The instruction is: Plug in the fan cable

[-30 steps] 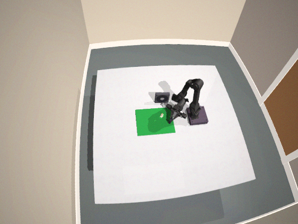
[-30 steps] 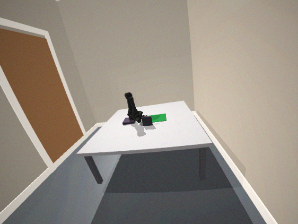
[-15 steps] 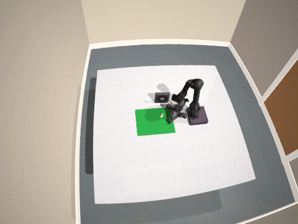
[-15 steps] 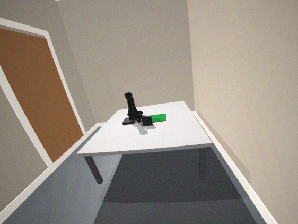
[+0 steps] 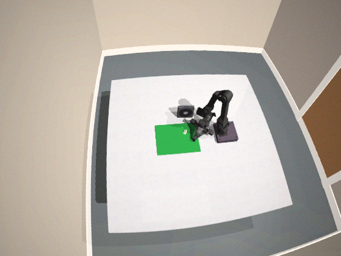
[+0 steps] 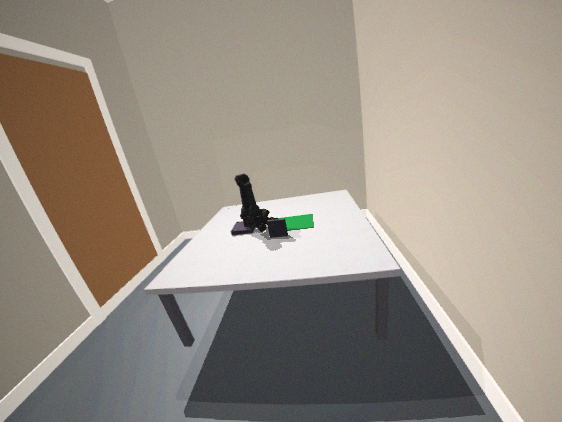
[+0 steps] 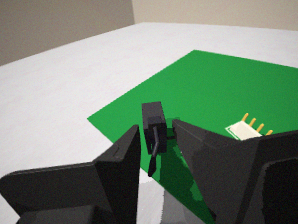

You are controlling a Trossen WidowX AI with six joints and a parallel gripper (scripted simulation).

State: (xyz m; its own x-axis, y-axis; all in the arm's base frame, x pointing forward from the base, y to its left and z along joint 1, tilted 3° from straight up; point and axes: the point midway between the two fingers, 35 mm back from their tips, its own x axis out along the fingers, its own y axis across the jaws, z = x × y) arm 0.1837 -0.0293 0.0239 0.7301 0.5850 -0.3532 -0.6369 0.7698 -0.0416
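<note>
My gripper tip is now 10 mm to the right of the dark fan plug and 10 mm above it. The rest, counted from my gripper tip: green board 120 mm ahead, 50 mm below, 40 mm to the right; then square fan 210 mm to the right, 30 mm above, 10 mm ahead; then fan header 70 mm to the right, 50 mm ahead, 30 mm below.
</note>
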